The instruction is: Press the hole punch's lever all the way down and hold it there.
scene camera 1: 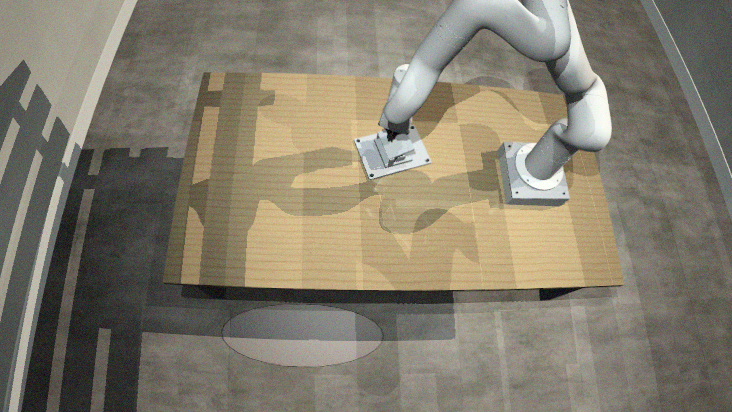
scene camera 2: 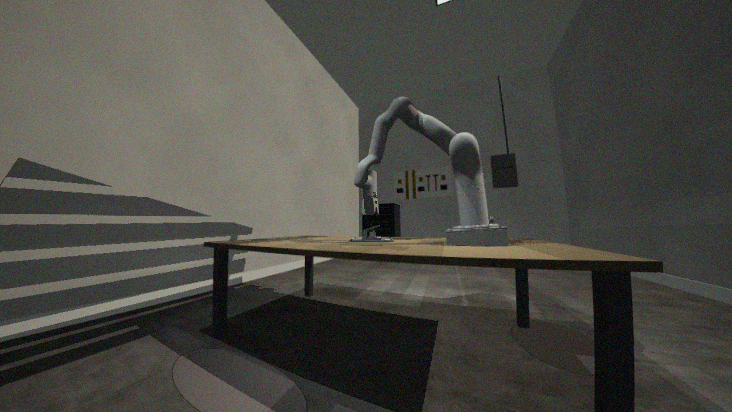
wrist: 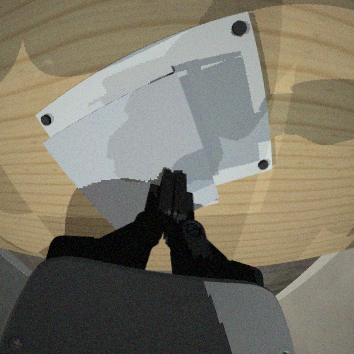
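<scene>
The hole punch is light grey, with a flat base plate on the table. Its wide lever stands tilted above the base in the second scene view, with a gap under its raised end. My gripper is shut and empty. It points down, with its black fingertips over the lever near one end in the wrist view. The fingertips are too dark in the second scene view to tell whether they touch the lever. They hide a small part of the lever in the wrist view.
The wooden table bears the hole punch and the arm's square base, which stands to the right of the punch. A dark cabinet stands behind the table. Shadows cross the table top.
</scene>
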